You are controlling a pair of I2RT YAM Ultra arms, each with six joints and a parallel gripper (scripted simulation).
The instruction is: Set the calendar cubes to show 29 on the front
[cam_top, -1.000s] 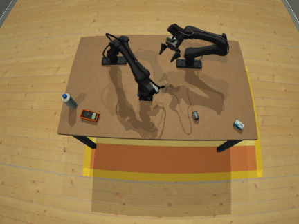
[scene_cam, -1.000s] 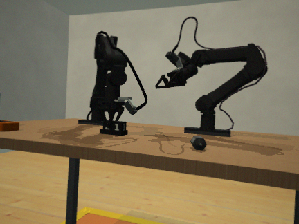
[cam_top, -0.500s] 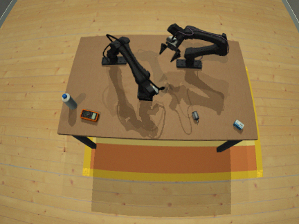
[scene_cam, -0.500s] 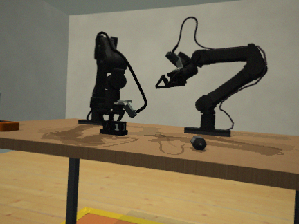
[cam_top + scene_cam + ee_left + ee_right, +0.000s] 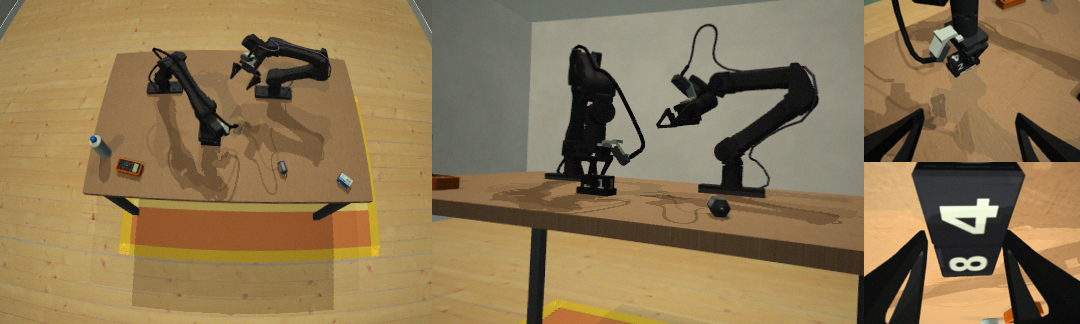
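The black calendar tray lies 30 mm below my right hand and 20 mm to the left of it.
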